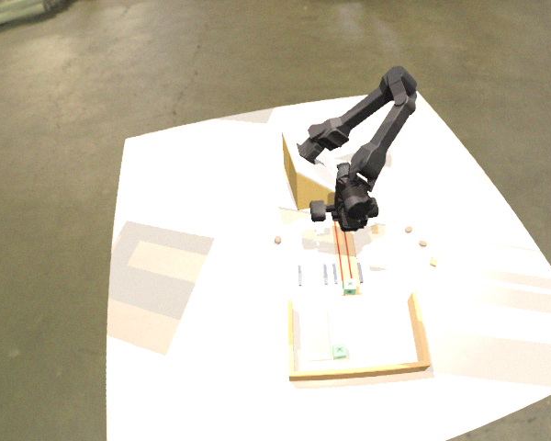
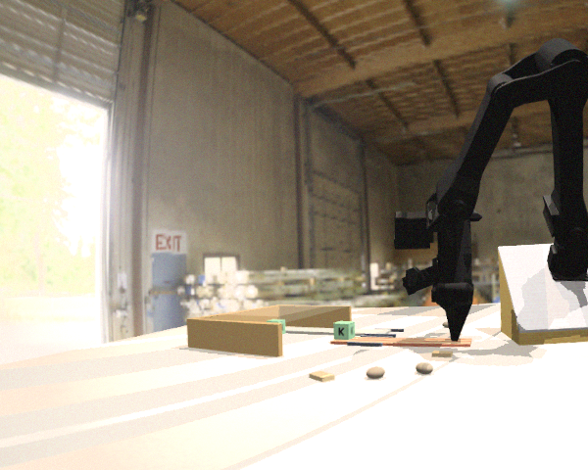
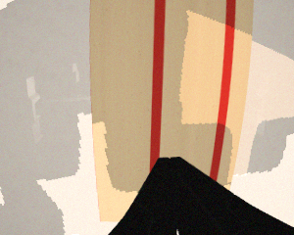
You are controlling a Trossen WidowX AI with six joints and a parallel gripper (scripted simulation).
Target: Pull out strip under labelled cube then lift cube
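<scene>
My gripper tip is 90 mm short of the red-lined strip and 10 mm to the left of it. Round my gripper tip: small tile: 240 mm to the left, 160 mm ahead.
</scene>
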